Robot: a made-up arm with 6 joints.
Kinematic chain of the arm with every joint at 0, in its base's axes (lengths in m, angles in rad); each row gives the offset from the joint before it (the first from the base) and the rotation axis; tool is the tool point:
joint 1: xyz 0 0 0.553 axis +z
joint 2: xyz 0 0 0 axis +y
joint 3: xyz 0 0 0.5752 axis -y
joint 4: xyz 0 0 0 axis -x
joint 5: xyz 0.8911 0 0 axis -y
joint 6: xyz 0 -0.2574 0 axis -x
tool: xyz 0 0 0
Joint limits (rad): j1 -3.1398..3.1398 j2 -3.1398..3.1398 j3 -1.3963..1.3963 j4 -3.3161..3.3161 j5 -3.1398..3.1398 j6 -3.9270..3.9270
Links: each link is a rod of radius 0.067 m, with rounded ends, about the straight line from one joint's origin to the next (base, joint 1, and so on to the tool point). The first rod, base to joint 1, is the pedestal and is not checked.
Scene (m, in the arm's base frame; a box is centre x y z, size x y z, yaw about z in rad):
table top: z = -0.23
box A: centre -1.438 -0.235 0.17 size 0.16 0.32 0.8 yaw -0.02
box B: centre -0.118 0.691 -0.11 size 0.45 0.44 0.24 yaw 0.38
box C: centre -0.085 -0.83 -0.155 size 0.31 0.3 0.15 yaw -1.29
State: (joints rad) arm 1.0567 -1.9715 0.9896 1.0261 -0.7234 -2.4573
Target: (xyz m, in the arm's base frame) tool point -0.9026 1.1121 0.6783
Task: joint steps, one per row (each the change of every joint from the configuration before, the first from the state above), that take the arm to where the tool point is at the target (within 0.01 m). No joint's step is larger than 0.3 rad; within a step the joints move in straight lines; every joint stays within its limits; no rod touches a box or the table.
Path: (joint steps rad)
1: -0.2390 0.0698 -0.0249 0.0479 0.0000 0.0000
2: -0.2389 0.0699 -0.0250 0.0479 0.0000 0.0000
3: -0.2390 0.0698 -0.0249 0.0479 0.0000 0.0000
4: -0.2389 0.0698 -0.0250 0.0479 0.0000 0.0000
5: -0.2573 -0.0416 -0.0497 0.0336 0.0000 0.0000
6: -0.2572 -0.0417 -0.0498 0.0336 0.0000 0.0000
7: -0.2572 -0.0416 -0.0497 0.0336 0.0000 0.0000
8: -0.2572 -0.0417 -0.0497 0.0337 0.0000 0.0000

